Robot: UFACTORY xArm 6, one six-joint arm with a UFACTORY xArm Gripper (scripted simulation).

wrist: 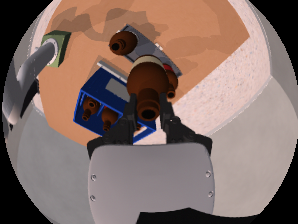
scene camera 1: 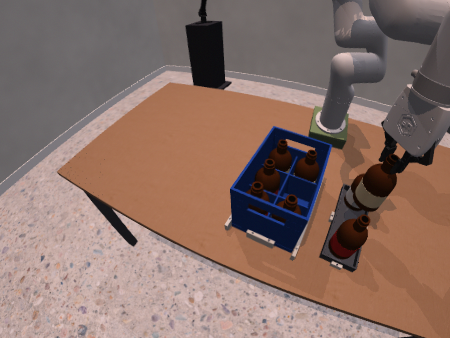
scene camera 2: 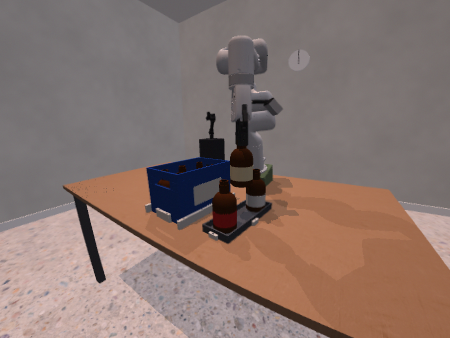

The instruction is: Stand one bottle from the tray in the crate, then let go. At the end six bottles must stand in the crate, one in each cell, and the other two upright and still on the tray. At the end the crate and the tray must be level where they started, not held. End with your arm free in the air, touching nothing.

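My gripper: in the pictures, wrist view and scene camera 2 too. Blue crate: in the pictures.
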